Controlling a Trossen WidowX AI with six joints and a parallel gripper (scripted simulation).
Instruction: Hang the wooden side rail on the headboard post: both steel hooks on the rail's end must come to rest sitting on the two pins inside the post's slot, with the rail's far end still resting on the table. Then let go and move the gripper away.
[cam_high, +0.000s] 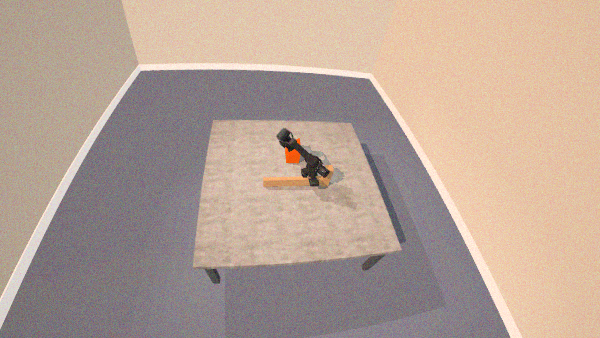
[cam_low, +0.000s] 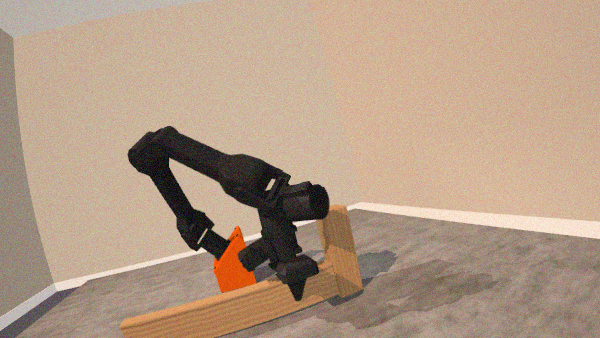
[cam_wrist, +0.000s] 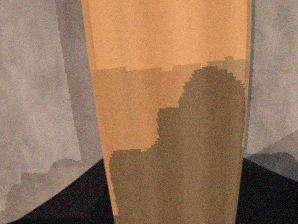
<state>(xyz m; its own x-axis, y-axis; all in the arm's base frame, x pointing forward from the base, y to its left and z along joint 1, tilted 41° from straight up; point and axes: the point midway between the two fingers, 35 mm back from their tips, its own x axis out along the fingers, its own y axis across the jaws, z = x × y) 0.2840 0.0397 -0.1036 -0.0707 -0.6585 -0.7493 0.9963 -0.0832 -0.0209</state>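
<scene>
The headboard post lies 110 mm to the left of my gripper tip and 50 mm above it.
</scene>
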